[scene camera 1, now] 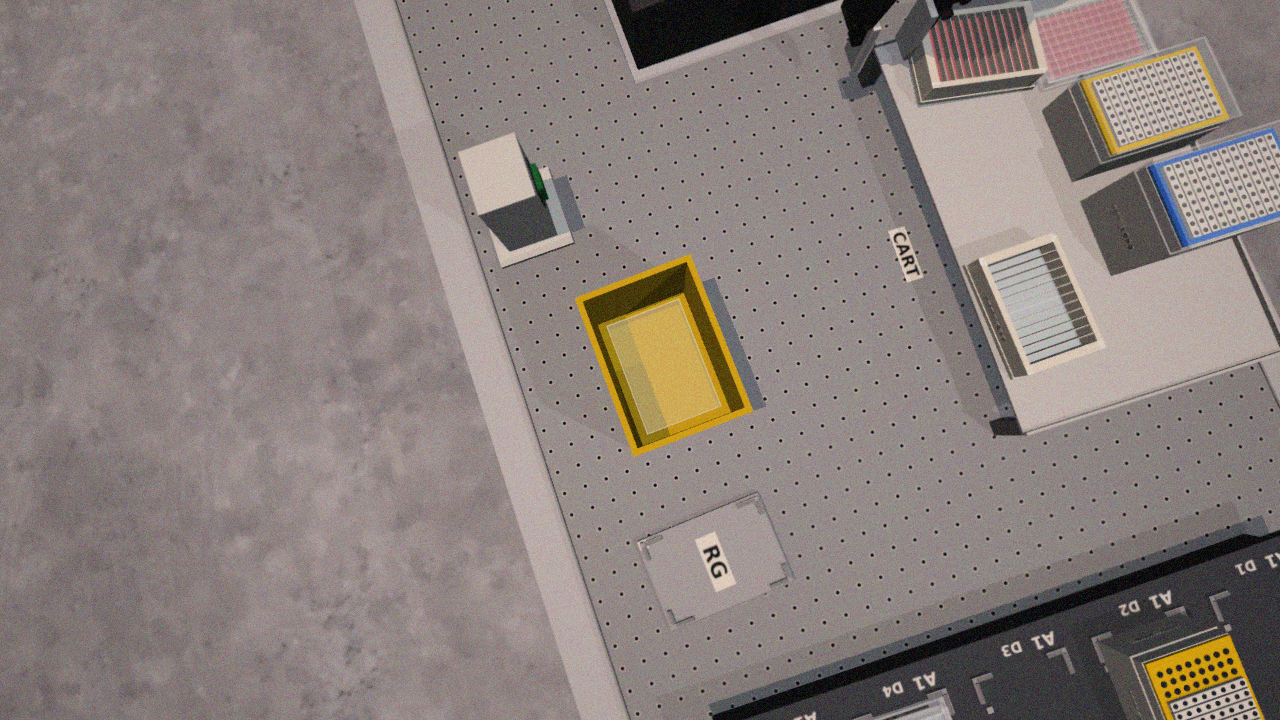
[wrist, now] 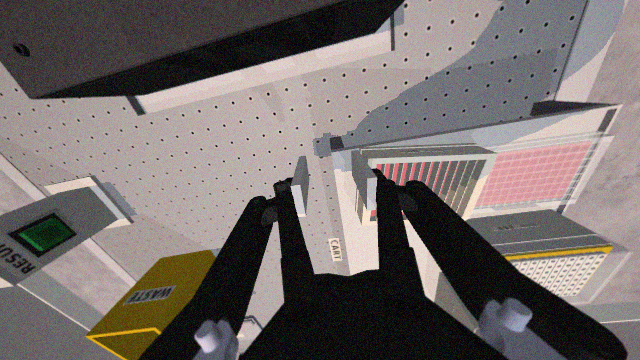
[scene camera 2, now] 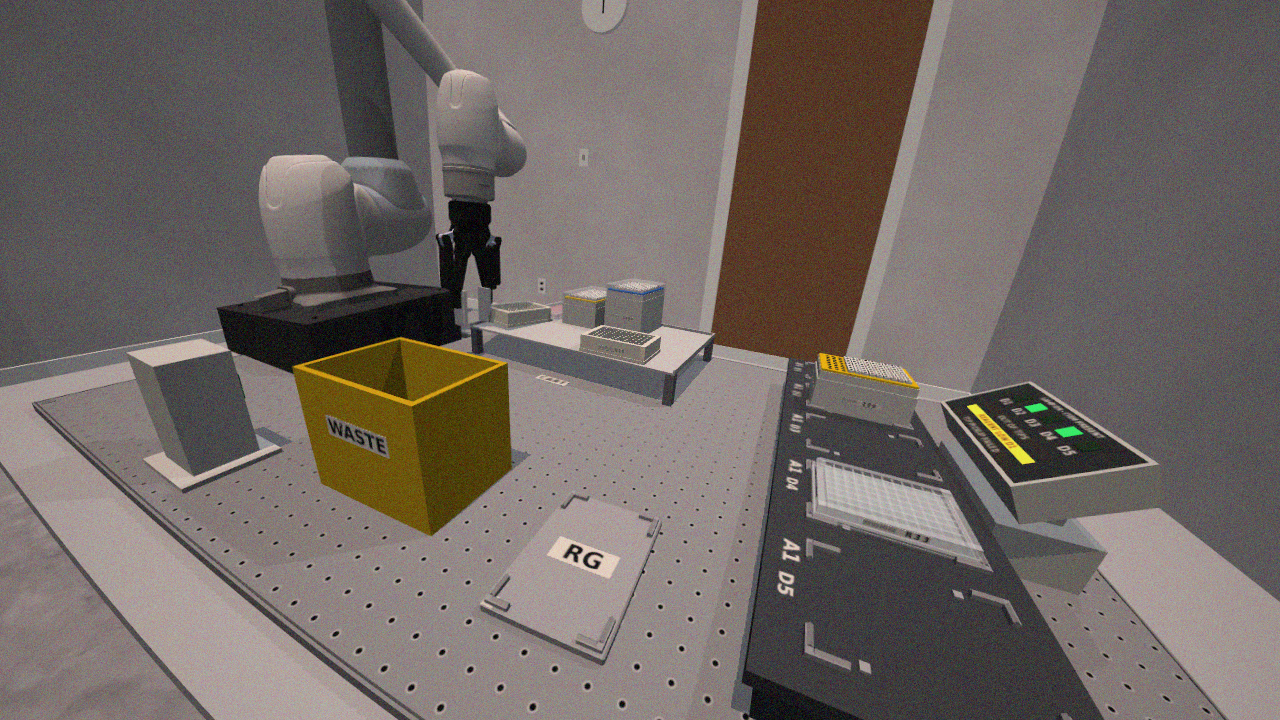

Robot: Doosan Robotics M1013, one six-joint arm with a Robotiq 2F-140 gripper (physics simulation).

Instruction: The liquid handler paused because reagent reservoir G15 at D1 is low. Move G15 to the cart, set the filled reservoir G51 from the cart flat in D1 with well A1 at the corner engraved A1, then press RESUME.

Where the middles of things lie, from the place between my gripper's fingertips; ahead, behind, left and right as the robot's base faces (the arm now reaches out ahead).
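The pink plate [wrist: 550, 171] is 50 mm ahead of my hand and 220 mm to the left of it. I see the cart platform [scene camera 1: 995, 176] 10 mm below my hand, 150 mm to the left of it and 210 mm ahead of it, and the CART label [scene camera 1: 902, 245] is 70 mm below my hand, 20 mm to the right of it and 210 mm ahead of it. As for the reservoir with red troughs [scene camera 1: 966, 56], it is 10 mm above my hand, 40 mm ahead of it and 90 mm to the left of it.
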